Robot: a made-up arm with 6 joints.
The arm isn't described. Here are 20 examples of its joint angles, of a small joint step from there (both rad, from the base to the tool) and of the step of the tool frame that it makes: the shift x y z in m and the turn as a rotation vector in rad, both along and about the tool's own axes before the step.
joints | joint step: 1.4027 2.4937 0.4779 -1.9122 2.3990 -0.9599 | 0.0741 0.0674 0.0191 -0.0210 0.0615 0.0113
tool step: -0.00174 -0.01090 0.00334 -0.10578 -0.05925 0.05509
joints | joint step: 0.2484 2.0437 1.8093 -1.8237 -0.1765 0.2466 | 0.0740 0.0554 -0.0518 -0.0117 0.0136 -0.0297
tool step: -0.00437 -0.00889 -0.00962 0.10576 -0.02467 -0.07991
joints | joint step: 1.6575 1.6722 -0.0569 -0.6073 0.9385 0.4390 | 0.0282 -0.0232 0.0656 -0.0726 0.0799 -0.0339
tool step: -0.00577 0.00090 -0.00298 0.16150 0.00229 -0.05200
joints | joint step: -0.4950 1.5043 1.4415 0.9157 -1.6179 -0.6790 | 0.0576 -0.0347 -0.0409 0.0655 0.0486 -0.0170
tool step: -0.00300 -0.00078 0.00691 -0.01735 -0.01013 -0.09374
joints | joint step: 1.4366 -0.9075 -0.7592 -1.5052 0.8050 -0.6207 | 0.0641 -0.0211 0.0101 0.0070 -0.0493 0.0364
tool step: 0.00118 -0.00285 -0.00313 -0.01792 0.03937 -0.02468
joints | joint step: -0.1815 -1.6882 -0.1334 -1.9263 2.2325 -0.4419 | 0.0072 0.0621 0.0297 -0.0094 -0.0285 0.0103
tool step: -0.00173 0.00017 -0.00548 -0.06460 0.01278 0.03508
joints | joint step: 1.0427 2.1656 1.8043 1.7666 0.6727 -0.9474 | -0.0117 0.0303 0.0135 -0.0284 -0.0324 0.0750
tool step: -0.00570 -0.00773 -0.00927 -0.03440 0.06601 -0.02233
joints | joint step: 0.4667 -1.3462 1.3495 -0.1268 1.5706 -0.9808 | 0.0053 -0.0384 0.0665 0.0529 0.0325 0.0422
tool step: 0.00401 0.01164 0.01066 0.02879 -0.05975 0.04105
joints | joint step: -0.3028 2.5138 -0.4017 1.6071 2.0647 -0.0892 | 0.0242 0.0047 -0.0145 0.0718 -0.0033 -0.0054
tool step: 0.00649 0.00656 0.01446 0.03724 -0.08803 0.03418
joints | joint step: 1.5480 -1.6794 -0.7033 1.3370 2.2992 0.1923 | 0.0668 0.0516 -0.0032 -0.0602 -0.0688 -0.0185
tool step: -0.00324 0.02623 -0.00323 0.05381 0.05135 0.13281
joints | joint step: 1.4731 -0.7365 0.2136 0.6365 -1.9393 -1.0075 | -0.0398 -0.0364 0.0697 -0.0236 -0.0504 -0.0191
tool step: 0.00169 0.00377 -0.00693 -0.05345 -0.01989 -0.01125
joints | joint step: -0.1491 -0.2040 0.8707 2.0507 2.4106 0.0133 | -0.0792 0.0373 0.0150 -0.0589 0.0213 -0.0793
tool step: 0.00243 -0.00280 0.00267 0.09615 0.02737 -0.09292
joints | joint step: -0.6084 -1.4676 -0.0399 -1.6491 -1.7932 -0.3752 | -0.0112 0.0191 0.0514 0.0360 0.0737 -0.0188
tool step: 0.00188 -0.00306 0.00138 0.03513 -0.01279 -0.02473
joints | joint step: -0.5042 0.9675 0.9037 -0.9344 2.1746 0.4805 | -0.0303 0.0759 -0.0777 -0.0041 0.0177 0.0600
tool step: 0.00243 -0.01024 -0.00300 -0.17088 -0.01451 -0.08883
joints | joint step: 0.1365 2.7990 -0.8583 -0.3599 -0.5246 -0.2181 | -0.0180 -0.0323 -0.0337 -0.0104 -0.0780 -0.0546
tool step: -0.00288 0.00341 -0.00578 0.10841 0.01706 0.03379
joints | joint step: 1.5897 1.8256 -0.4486 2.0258 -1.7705 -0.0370 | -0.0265 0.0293 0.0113 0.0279 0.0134 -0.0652
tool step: -0.00155 -0.00303 0.00218 0.04248 0.01451 -0.02686
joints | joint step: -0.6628 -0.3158 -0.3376 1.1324 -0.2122 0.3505 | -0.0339 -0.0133 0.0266 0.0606 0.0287 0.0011
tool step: -0.00829 -0.00880 0.00384 -0.07062 0.04303 -0.06592
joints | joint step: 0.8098 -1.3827 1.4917 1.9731 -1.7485 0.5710 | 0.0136 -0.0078 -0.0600 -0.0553 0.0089 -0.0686
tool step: 0.00397 0.00095 0.00301 0.04094 -0.03276 0.04015
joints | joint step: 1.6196 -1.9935 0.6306 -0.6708 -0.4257 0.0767 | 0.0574 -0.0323 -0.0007 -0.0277 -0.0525 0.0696
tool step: 0.00000 -0.00381 -0.00473 -0.07291 0.04099 0.01272
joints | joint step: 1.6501 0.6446 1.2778 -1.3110 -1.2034 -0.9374 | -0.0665 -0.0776 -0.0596 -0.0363 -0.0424 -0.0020
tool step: -0.00433 -0.01076 -0.00633 0.00275 0.03519 -0.09315
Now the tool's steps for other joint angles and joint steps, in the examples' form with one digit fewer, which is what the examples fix.
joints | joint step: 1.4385 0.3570 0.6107 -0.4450 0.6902 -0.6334 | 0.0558 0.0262 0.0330 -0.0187 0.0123 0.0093
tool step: 0.0014 -0.0033 0.0001 0.0856 0.0018 -0.0364
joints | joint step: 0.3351 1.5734 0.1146 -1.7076 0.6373 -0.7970 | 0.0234 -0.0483 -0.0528 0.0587 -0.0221 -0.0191
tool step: -0.0014 0.0131 0.0060 -0.0266 -0.0188 0.0777
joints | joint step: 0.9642 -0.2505 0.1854 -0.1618 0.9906 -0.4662 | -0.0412 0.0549 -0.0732 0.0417 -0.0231 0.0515
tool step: -0.0035 0.0110 -0.0105 -0.1544 0.0594 0.0982
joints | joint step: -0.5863 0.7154 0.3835 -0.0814 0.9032 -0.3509 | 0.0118 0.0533 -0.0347 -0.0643 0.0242 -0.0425
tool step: -0.0032 -0.0015 -0.0171 0.0674 0.0690 -0.0451
